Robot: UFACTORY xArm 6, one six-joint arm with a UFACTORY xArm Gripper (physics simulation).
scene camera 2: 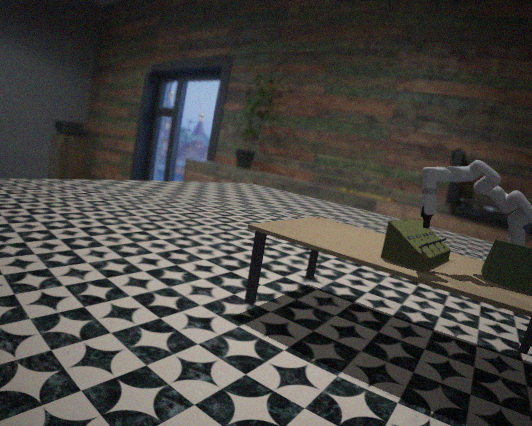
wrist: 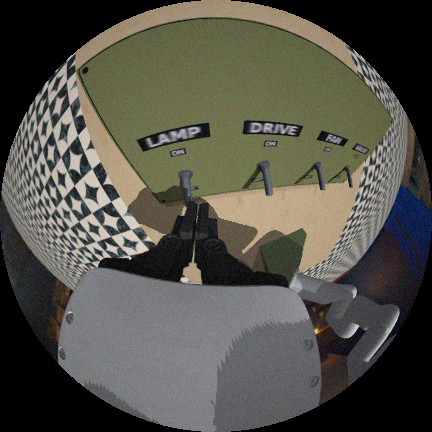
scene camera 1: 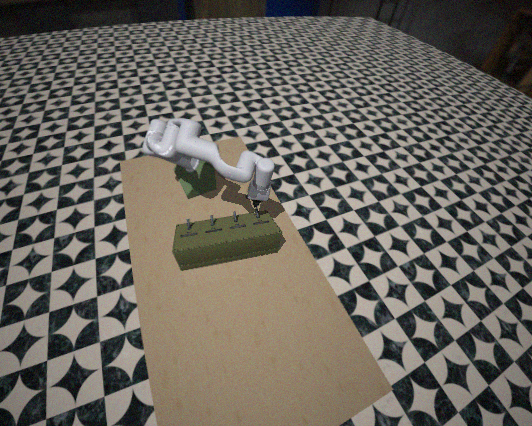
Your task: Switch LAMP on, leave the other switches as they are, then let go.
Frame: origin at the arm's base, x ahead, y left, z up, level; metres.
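Where they show: gripper, between the fingertips: (scene camera 2: 426, 227) (wrist: 197, 216) (scene camera 1: 255, 205); arm's base, origin of its link: (scene camera 2: 515, 257) (wrist: 291, 282) (scene camera 1: 192, 162).
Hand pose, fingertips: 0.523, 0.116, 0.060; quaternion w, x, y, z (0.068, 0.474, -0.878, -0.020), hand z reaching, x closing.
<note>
Each offset is from my fingertips to the top centre of the thing, as dx, dy, dz. "spot": to the spot under its first point. Level surfaces: height alone.
An olive-green switch box (scene camera 1: 227, 246) (scene camera 2: 400, 249) (wrist: 225, 75) has a row of grey levers on its sloping face. The LAMP lever {-0.011, +0.023, -0.068} (scene camera 1: 258, 214) (wrist: 186, 180) is at the row's right end in scene camera 1 and left end in the wrist view. It slants away from its ON mark {spot: +0.043, +0.003, -0.081} (wrist: 178, 152), and its free end is partly hidden by the fingers. The DRIVE lever {-0.051, -0.090, -0.068} (wrist: 266, 179) and FAN lever {-0.091, -0.203, -0.068} (wrist: 319, 176) also slant away from ON. My gripper (scene camera 1: 256, 205) (scene camera 2: 426, 224) (wrist: 197, 216) is shut and empty, its tips at the LAMP lever's free end; contact is unclear.
The box stands on a tan table {dz -0.200} (scene camera 1: 240, 325) (scene camera 2: 320, 232). A dark green block (scene camera 1: 200, 182) (scene camera 2: 507, 265) (wrist: 284, 252) stands behind it, near the arm's base. A fourth lever {-0.131, -0.316, -0.068} (wrist: 348, 176) stands beyond FAN; its label is too small to read.
</note>
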